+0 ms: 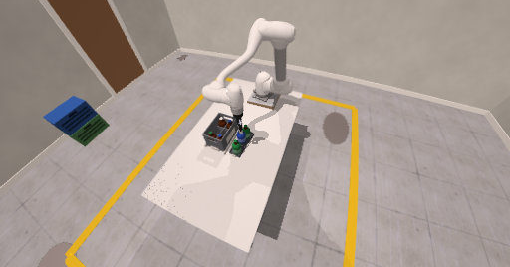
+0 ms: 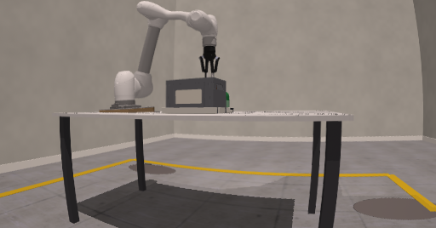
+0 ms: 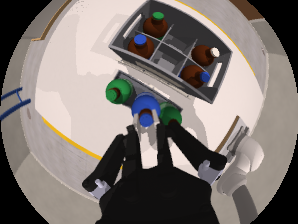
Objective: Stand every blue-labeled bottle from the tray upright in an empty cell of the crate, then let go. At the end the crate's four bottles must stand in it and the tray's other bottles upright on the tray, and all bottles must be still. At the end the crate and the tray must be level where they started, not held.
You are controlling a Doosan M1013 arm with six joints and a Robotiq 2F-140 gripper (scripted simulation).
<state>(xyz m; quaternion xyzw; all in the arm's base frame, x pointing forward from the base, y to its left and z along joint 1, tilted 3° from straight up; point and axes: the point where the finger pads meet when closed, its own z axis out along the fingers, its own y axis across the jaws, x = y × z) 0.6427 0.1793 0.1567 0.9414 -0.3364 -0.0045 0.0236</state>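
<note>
The blue-labeled bottle is 90 mm below my hand. From my hand the other things lie so: grey crate 190 mm to the right, 130 mm below, 40 mm ahead; tray 200 mm below; green bottle 130 mm below, 90 mm ahead, 10 mm to the left.
</note>
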